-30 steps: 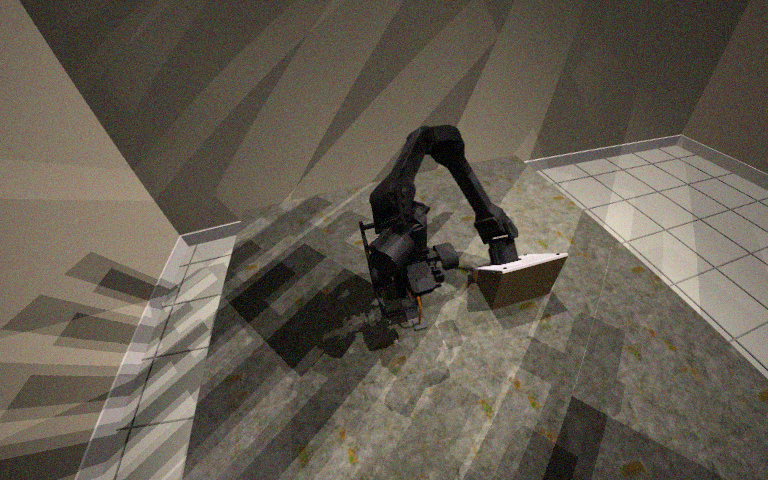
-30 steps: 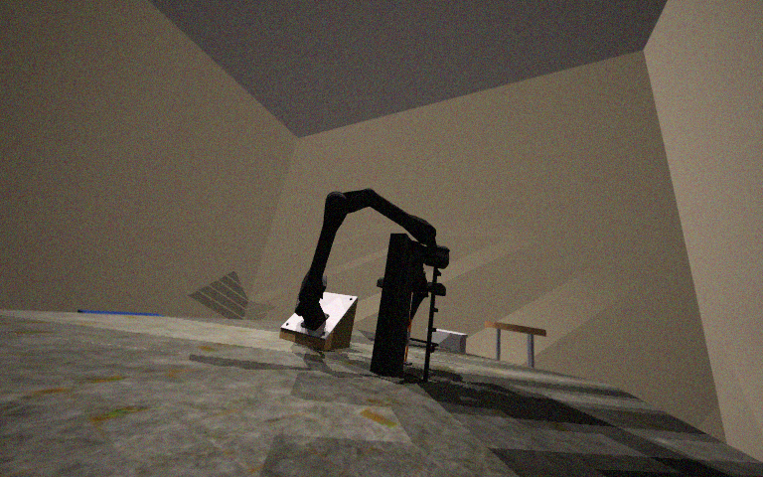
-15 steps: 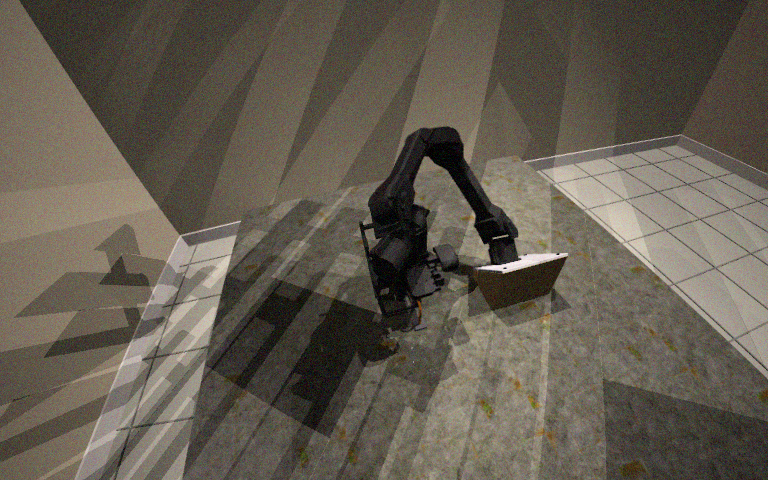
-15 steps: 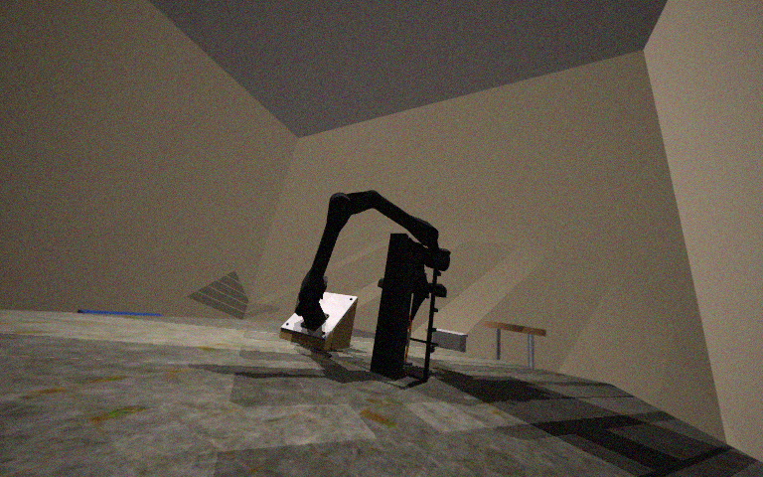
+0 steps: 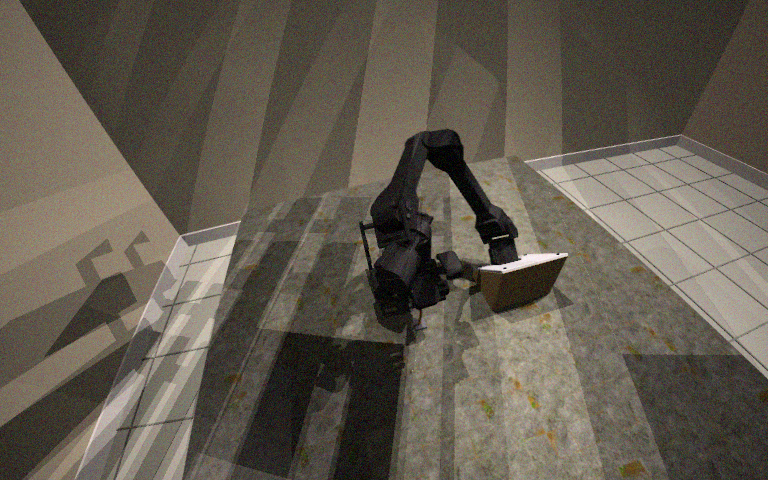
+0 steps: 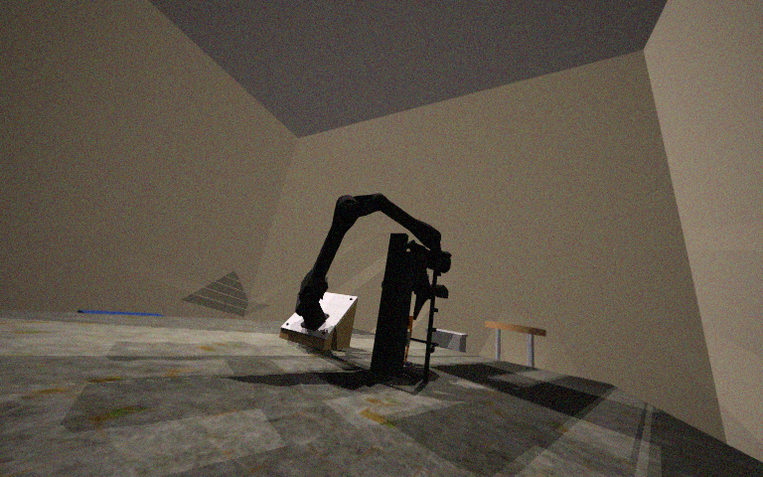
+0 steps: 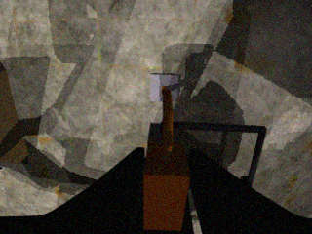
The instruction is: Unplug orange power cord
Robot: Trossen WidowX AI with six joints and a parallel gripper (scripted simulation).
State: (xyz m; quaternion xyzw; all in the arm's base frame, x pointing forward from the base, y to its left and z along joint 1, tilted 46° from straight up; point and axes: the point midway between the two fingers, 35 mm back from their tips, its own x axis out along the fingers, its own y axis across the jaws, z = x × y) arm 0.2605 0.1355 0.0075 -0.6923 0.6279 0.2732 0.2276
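My gripper tip is 100 mm short of the thin black frame, 100 mm to the left of it and 20 mm below it. Round my gripper tip: black upright block 10 mm ahead, 150 mm to the right, 40 mm above; then orange plug 10 mm ahead, 50 mm to the right.
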